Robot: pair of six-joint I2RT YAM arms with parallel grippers.
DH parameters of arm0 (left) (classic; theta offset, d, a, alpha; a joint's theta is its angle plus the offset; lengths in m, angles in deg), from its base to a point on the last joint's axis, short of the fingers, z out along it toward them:
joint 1: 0 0.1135 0.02 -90
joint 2: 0 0 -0.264 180
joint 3: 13.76 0 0.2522 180
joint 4: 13.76 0 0.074 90
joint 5: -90 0 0 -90
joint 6: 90 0.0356 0 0
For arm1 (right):
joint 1: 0 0.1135 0.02 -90
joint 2: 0 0 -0.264 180
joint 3: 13.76 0 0.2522 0
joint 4: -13.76 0 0.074 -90
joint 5: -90 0 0 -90
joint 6: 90 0.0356 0 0
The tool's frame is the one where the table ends.
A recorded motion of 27 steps. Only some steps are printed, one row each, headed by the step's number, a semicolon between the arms.
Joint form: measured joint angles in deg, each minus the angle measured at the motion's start. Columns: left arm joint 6, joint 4, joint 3, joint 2, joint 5, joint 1; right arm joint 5, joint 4, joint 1, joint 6, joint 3, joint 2.
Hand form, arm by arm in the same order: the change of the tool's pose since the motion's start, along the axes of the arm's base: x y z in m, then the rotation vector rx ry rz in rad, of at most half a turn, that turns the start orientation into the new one. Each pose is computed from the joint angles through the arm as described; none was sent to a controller.
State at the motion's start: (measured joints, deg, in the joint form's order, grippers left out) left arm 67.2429 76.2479 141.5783 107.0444 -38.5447 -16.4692; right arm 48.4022 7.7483 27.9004 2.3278 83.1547 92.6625
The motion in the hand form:
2: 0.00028 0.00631 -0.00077 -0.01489 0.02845 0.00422; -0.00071 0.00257 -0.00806 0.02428 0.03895 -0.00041
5: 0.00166 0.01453 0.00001 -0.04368 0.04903 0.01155; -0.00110 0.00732 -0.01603 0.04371 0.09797 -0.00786
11: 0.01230 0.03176 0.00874 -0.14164 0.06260 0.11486; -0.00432 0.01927 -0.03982 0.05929 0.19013 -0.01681
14: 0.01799 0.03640 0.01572 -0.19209 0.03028 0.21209; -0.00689 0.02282 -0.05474 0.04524 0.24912 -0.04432
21: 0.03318 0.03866 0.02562 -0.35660 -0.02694 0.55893; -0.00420 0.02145 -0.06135 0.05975 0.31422 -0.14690
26: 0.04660 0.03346 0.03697 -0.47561 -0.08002 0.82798; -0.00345 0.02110 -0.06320 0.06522 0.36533 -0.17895
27: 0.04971 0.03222 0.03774 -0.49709 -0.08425 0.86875; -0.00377 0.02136 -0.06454 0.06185 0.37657 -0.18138
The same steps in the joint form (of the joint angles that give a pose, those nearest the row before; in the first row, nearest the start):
2: -0.42 1.16 0.11 0.02 -1.53 1.16; -0.39 3.56 0.41 3.43 -2.32 0.00
5: -1.22 1.51 0.27 0.02 -3.65 2.73; -1.51 5.90 1.14 7.28 -3.91 0.35
11: -9.40 -4.20 0.37 -0.02 -5.14 6.05; -3.85 10.40 3.06 12.20 -8.15 1.22
14: -15.80 -11.71 -2.29 -1.51 -2.21 6.75; -5.99 10.47 3.85 13.68 -10.51 1.31
21: -34.82 -30.99 -10.84 -5.07 13.64 6.21; -11.69 10.45 3.87 17.01 -11.54 1.33
26: -45.02 -36.24 -7.08 -2.36 29.42 4.37; -13.35 9.44 3.89 19.37 -11.54 1.33
27: -46.64 -36.78 -6.21 -1.62 31.82 4.06; -13.49 9.07 3.96 19.65 -11.65 1.33

